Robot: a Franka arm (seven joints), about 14 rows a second.
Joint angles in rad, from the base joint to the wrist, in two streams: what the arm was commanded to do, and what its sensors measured. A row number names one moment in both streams.
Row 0, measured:
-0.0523 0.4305 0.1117 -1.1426 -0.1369 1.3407 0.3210
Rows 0 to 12, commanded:
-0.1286 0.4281 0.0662 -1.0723 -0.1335 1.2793 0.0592
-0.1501 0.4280 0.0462 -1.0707 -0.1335 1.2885 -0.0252
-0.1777 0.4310 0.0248 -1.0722 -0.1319 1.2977 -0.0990
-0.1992 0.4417 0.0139 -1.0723 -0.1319 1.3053 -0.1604
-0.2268 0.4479 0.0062 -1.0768 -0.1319 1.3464 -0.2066
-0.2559 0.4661 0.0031 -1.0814 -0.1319 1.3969 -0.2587
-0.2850 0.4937 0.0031 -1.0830 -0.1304 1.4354 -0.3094
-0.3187 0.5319 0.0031 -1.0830 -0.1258 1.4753 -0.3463
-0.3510 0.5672 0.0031 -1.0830 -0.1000 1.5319 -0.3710
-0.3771 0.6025 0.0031 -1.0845 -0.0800 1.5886 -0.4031
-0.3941 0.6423 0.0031 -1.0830 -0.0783 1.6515 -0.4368
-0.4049 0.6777 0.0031 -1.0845 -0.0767 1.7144 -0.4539
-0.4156 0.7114 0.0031 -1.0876 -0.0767 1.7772 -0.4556
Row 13, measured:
-0.3918 0.6523 -0.0086 -1.1071 -0.0909 1.6941 -0.4161
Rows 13 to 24, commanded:
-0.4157 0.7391 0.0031 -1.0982 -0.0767 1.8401 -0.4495
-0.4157 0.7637 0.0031 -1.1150 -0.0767 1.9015 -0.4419
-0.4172 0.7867 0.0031 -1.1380 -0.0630 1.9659 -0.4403
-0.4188 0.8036 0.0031 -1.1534 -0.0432 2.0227 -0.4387
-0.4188 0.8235 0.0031 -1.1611 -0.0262 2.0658 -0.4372
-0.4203 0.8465 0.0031 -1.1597 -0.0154 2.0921 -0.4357
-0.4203 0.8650 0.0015 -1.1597 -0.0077 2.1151 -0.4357
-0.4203 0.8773 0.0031 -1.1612 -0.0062 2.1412 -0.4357
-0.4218 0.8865 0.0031 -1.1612 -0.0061 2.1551 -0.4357
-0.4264 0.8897 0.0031 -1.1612 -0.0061 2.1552 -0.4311
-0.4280 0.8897 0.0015 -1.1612 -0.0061 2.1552 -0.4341
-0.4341 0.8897 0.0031 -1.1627 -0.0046 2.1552 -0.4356
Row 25, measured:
-0.4155 0.9038 -0.0060 -1.1569 -0.0195 2.1487 -0.4289
